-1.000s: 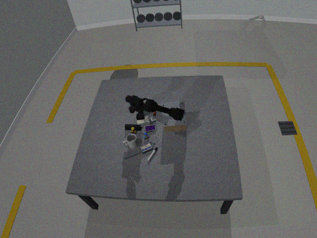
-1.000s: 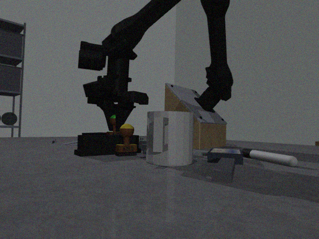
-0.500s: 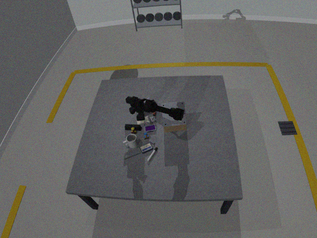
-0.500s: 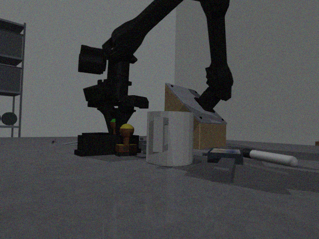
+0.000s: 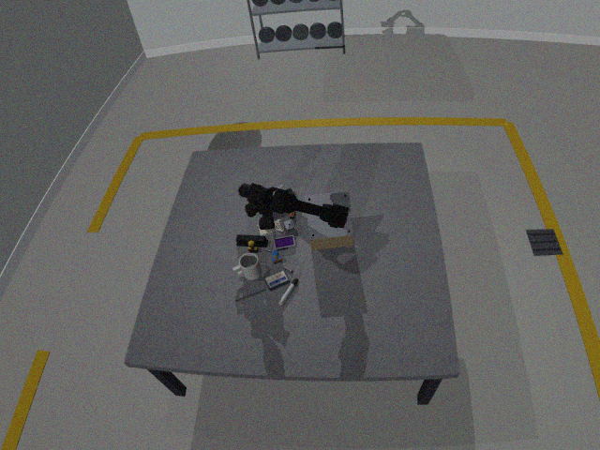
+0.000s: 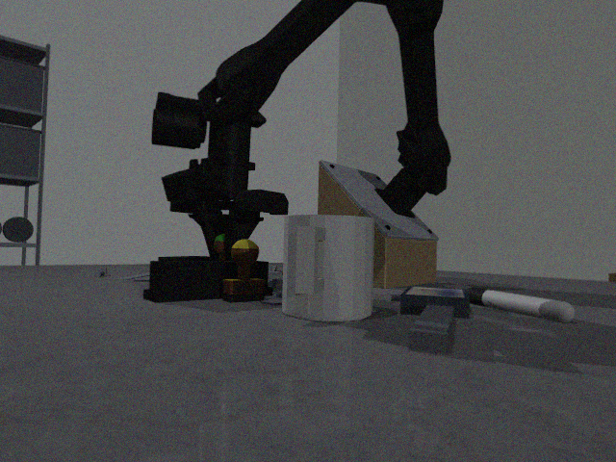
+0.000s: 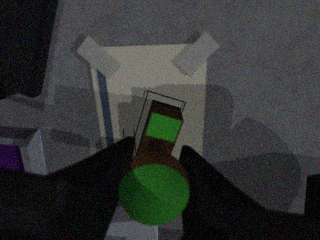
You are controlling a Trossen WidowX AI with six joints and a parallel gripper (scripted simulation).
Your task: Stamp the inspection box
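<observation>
My gripper tip is now right at the green-knobbed stamp. From my gripper tip the other things lie so: red-knobbed stamp 10 cm behind, 7 cm to the right, 1 cm below; then cream card 1 cm to the left, 3 cm below; then black block 8 cm ahead, 9 cm to the left, 1 cm below.
</observation>
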